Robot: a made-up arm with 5 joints. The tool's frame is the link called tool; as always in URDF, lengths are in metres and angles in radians. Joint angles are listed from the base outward.
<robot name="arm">
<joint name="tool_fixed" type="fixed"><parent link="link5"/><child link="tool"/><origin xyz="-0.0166 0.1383 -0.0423" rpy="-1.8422 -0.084 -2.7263"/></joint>
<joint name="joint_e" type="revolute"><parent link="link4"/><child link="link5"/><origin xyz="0.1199 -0.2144 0.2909" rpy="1.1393 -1.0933 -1.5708"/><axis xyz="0 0 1"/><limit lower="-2.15" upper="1.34"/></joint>
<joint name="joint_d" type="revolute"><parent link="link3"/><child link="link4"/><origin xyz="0.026 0.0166 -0.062" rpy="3.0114 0.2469 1.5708"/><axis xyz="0 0 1"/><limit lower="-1.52" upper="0.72"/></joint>
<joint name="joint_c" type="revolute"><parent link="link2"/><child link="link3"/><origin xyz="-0.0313 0.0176 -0.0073" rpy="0 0.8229 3.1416"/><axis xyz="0 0 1"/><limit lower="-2.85" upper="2.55"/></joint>
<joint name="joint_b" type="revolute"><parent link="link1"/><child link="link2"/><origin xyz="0.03 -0.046 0.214" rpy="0.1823 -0.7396 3.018"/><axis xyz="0 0 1"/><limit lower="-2.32" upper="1.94"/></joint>
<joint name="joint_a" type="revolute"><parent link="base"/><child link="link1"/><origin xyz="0.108 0.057 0.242" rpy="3.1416 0 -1.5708"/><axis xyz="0 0 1"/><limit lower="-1.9" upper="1.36"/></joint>
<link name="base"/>
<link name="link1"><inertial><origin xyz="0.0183 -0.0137 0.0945"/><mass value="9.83"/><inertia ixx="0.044" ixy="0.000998" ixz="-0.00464" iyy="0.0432" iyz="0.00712" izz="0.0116"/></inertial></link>
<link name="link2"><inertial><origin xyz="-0.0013 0.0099 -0.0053"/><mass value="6.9"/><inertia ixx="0.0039" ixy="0" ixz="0" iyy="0.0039" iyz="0" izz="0.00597"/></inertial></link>
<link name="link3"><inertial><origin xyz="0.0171 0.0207 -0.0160"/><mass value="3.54"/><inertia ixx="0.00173" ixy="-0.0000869" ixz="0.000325" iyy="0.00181" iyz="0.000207" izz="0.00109"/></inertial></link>
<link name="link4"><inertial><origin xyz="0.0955 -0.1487 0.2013"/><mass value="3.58"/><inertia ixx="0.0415" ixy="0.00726" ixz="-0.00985" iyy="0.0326" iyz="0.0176" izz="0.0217"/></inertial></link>
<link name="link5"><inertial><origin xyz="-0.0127 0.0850 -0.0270"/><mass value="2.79"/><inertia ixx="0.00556" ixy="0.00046" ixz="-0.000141" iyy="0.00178" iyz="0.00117" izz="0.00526"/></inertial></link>
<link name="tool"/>
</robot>
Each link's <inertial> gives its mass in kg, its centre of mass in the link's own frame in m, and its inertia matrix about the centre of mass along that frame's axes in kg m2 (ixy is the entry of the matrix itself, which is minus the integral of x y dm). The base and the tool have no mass. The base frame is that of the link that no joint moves.
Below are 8 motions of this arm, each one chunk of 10 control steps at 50 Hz.
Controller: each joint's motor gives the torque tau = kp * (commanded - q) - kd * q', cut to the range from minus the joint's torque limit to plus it. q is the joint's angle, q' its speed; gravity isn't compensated. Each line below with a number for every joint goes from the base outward.
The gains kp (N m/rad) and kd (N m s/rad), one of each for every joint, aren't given. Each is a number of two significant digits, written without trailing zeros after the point. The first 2 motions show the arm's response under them.
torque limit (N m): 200 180 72 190 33
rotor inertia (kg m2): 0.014 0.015 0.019 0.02 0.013
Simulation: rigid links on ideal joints. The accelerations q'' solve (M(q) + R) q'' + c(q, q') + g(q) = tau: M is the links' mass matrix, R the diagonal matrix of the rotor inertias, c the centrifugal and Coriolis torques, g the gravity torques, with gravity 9.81 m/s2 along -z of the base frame. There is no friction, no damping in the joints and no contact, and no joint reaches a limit. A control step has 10 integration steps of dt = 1/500 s. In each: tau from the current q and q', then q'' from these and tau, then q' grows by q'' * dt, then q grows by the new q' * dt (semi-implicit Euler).
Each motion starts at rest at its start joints. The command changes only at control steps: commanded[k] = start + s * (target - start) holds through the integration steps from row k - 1 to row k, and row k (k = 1, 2, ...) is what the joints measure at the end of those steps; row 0 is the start. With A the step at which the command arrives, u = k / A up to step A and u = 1 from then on. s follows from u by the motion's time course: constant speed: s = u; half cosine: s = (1 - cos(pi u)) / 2; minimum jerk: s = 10 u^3 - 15 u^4 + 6 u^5; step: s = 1 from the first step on.
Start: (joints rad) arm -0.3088 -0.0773 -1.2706 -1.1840 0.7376
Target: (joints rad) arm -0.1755 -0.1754 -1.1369 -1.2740 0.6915
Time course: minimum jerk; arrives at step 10
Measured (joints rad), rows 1 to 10:
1: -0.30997 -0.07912 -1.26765 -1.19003 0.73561
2: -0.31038 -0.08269 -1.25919 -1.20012 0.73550
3: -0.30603 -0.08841 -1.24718 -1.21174 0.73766
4: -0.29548 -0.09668 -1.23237 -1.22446 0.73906
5: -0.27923 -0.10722 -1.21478 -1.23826 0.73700
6: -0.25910 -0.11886 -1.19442 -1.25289 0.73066
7: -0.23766 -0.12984 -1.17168 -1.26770 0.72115
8: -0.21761 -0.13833 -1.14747 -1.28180 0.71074
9: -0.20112 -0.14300 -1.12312 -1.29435 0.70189
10: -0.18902 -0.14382 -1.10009 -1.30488 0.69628
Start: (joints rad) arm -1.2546 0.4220 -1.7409 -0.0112 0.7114
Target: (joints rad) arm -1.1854 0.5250 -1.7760 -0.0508 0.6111
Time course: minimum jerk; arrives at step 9
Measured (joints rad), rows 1 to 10:
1: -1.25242 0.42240 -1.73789 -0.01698 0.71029
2: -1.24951 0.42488 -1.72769 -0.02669 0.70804
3: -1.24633 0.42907 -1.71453 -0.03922 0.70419
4: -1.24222 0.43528 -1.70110 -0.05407 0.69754
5: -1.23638 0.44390 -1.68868 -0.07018 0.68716
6: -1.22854 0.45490 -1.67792 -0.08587 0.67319
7: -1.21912 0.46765 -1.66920 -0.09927 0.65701
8: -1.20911 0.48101 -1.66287 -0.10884 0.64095
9: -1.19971 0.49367 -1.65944 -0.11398 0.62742
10: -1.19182 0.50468 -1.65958 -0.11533 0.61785
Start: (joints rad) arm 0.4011 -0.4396 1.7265 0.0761 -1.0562
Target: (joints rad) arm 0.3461 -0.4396 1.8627 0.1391 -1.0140
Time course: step
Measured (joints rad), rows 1 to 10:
1: 0.38985 -0.42635 1.76399 0.10259 -1.05230
2: 0.37933 -0.41870 1.79344 0.12371 -1.04329
3: 0.37073 -0.41594 1.81003 0.13845 -1.03258
4: 0.36367 -0.41617 1.81725 0.14971 -1.02264
5: 0.35776 -0.41823 1.81825 0.15889 -1.01453
6: 0.35275 -0.42135 1.81563 0.16656 -1.00831
7: 0.34845 -0.42504 1.81135 0.17292 -1.00362
8: 0.34481 -0.42890 1.80677 0.17801 -1.00009
9: 0.34183 -0.43262 1.80270 0.18188 -0.99745
10: 0.33951 -0.43593 1.79956 0.18464 -0.99558

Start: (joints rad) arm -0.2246 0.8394 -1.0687 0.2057 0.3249
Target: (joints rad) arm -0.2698 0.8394 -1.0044 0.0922 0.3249
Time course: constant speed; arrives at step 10
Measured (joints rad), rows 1 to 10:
1: -0.22490 0.83926 -1.06503 0.19895 0.32555
2: -0.22635 0.83932 -1.05165 0.18498 0.32679
3: -0.22926 0.83906 -1.03077 0.16642 0.32801
4: -0.23355 0.83812 -1.00544 0.14532 0.32915
5: -0.23886 0.83650 -0.97862 0.12346 0.33041
6: -0.24462 0.83447 -0.95291 0.10223 0.33204
7: -0.25032 0.83242 -0.93028 0.08270 0.33405
8: -0.25560 0.83073 -0.91194 0.06548 0.33617
9: -0.26033 0.82963 -0.89829 0.05075 0.33797
10: -0.26456 0.82918 -0.88906 0.03836 0.33903

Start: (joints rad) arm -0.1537 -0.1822 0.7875 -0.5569 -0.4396
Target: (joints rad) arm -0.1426 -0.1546 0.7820 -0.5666 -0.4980
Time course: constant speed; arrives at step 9
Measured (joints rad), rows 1 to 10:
1: -0.15225 -0.18051 0.78070 -0.55421 -0.44292
2: -0.14995 -0.17829 0.76667 -0.55092 -0.44967
3: -0.14823 -0.17646 0.75192 -0.54780 -0.45726
4: -0.14747 -0.17536 0.73948 -0.54515 -0.46434
5: -0.14749 -0.17488 0.73008 -0.54303 -0.47053
6: -0.14792 -0.17475 0.72330 -0.54143 -0.47597
7: -0.14839 -0.17465 0.71844 -0.54031 -0.48106
8: -0.14866 -0.17432 0.71490 -0.53967 -0.48619
9: -0.14860 -0.17359 0.71228 -0.53948 -0.49164
10: -0.14818 -0.17257 0.71087 -0.53977 -0.49646

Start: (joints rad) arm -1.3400 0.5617 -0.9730 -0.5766 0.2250
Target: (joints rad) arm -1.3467 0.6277 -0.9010 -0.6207 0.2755
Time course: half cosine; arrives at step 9
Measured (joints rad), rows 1 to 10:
1: -1.34124 0.55927 -0.96853 -0.58214 0.22252
2: -1.34430 0.55615 -0.95785 -0.59255 0.22023
3: -1.34753 0.55470 -0.94465 -0.60399 0.22165
4: -1.35008 0.55599 -0.93106 -0.61475 0.22752
5: -1.35171 0.56017 -0.91784 -0.62432 0.23675
6: -1.35243 0.56673 -0.90500 -0.63282 0.24746
7: -1.35227 0.57488 -0.89239 -0.64049 0.25770
8: -1.35122 0.58372 -0.88008 -0.64741 0.26589
9: -1.34925 0.59243 -0.86841 -0.65342 0.27098
10: -1.34663 0.60056 -0.85793 -0.65836 0.27275

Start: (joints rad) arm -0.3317 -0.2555 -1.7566 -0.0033 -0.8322
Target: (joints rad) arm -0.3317 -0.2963 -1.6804 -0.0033 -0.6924
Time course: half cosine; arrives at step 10
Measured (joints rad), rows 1 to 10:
1: -0.33064 -0.25246 -1.75428 -0.00767 -0.82985
2: -0.32909 -0.24808 -1.74491 -0.01304 -0.82276
3: -0.32796 -0.24482 -1.73201 -0.01803 -0.81122
4: -0.32746 -0.24353 -1.71750 -0.02236 -0.79603
5: -0.32752 -0.24426 -1.70229 -0.02604 -0.77811
6: -0.32801 -0.24671 -1.68698 -0.02920 -0.75864
7: -0.32880 -0.25034 -1.67214 -0.03200 -0.73912
8: -0.32979 -0.25460 -1.65839 -0.03455 -0.72139
9: -0.33091 -0.25889 -1.64642 -0.03694 -0.70729
10: -0.33209 -0.26271 -1.63686 -0.03921 -0.69849

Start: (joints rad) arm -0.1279 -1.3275 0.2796 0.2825 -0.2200
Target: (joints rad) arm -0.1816 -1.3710 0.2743 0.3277 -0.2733
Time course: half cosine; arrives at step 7
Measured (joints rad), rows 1 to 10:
1: -0.12914 -1.32611 0.28373 0.27916 -0.21550
2: -0.13245 -1.32237 0.29598 0.27345 -0.20995
3: -0.13796 -1.31720 0.31367 0.26736 -0.21089
4: -0.14548 -1.31164 0.33393 0.26201 -0.22096
5: -0.15427 -1.30666 0.35408 0.25790 -0.23838
6: -0.16316 -1.30289 0.37185 0.25505 -0.25864
7: -0.17075 -1.30059 0.38549 0.25318 -0.27642
8: -0.17613 -1.29948 0.39425 0.25227 -0.28793
9: -0.17928 -1.29914 0.39846 0.25257 -0.29238
10: -0.18070 -1.29945 0.39893 0.25398 -0.29139

